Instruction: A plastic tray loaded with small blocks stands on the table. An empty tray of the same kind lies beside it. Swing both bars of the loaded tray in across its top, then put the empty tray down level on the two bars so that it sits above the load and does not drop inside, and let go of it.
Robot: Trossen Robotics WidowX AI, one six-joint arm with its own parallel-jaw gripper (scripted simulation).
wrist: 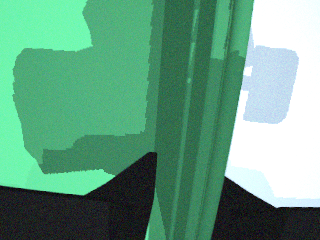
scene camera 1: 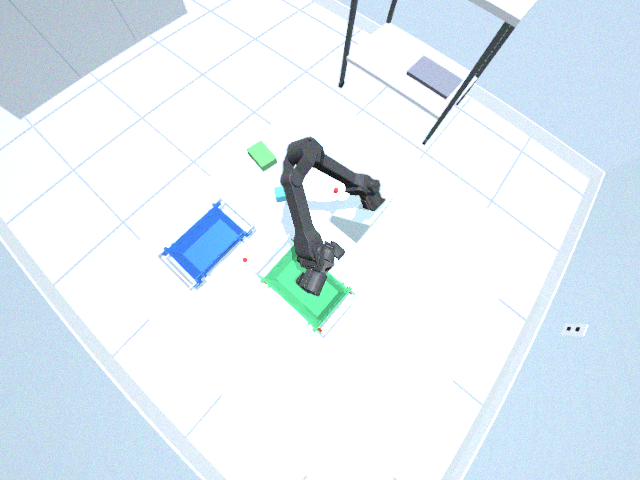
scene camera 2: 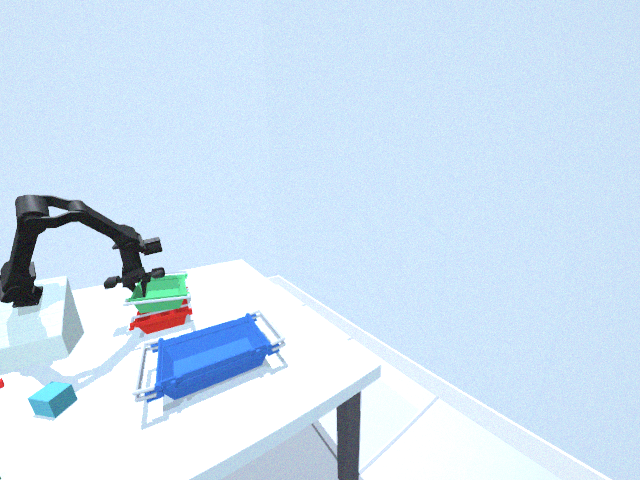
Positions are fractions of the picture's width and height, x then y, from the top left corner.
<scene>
green tray: wrist 0.29,0.39; scene camera 1 0.44,0.58; scene camera 2 0.26,0.61
</scene>
